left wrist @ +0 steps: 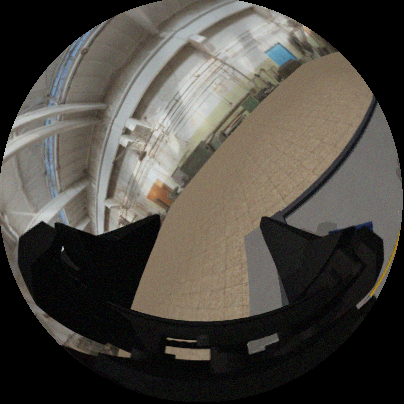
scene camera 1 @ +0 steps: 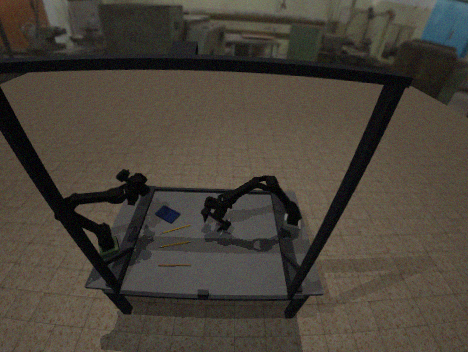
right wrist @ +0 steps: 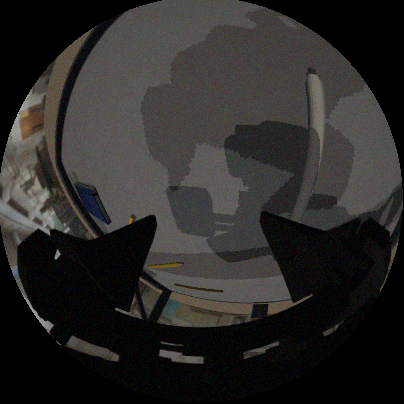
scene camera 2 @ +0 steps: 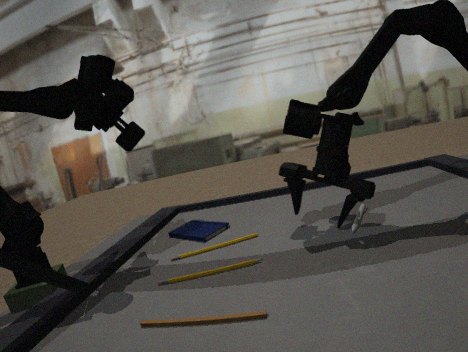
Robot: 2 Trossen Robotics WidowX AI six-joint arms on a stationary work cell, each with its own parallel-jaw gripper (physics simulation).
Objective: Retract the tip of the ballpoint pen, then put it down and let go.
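Frame: origin at the left arm's base, x down, y right, z back, level; metres.
Seen in the pictures: left gripper, fingertip midpoint: [left wrist: 211,221] [scene camera 2: 119,122]; right gripper, fingertip midpoint: [scene camera 1: 210,226] [right wrist: 208,219] [scene camera 2: 316,221]; left arm's base at its link origin: [scene camera 1: 108,245]; right arm's base at its link origin: [scene camera 1: 292,221].
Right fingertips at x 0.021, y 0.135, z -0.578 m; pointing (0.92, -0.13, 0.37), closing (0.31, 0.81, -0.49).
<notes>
Pixels of each thing's top centre, then the offset from my right fingertips to it. Level surfaces: height alone.
- ballpoint pen at its top centre: [right wrist: 317,170] [scene camera 2: 359,213] dx +0.005, dy +0.036, dz -0.083 m
- grey table at its surface level: dx +0.019 m
- blue book at its top centre: [scene camera 2: 197,227] [right wrist: 87,202] [scene camera 1: 167,213] dx +0.006, dy -0.231, dz +0.197 m
- nearer at its top centre: [scene camera 2: 209,269] [right wrist: 159,267] [scene camera 1: 175,243] dx +0.010, dy +0.005, dz +0.232 m
- orange-brown stick at its top centre: [scene camera 2: 199,319] [right wrist: 194,289] [scene camera 1: 174,264] dx +0.011, dy +0.127, dz +0.283 m
The ballpoint pen [scene camera 2: 359,218] [right wrist: 316,115], pale grey with a dark end, lies on the grey table [scene camera 1: 240,277] [scene camera 2: 325,310]. In the right wrist view its dark end points away and its other end is close to the right-hand finger, so I cannot tell whether the writing tip is out. My right gripper [scene camera 2: 319,220] [right wrist: 208,219] is open and empty, pointing down low over the table, with the pen just to the right of its fingers in scene camera 2. My left gripper [left wrist: 211,221] is open and empty, raised above the table's left side, far from the pen.
A blue book [scene camera 1: 167,214] [scene camera 2: 199,230] [right wrist: 93,202] and two yellow pencils, one farther back [scene camera 1: 176,229] [scene camera 2: 215,247] and one nearer [scene camera 1: 175,245] [scene camera 2: 210,272], lie left of the pen. An orange-brown stick [scene camera 1: 174,265] [scene camera 2: 204,320] lies nearer the front. A dark frame post [scene camera 1: 345,190] rises at the right.
</notes>
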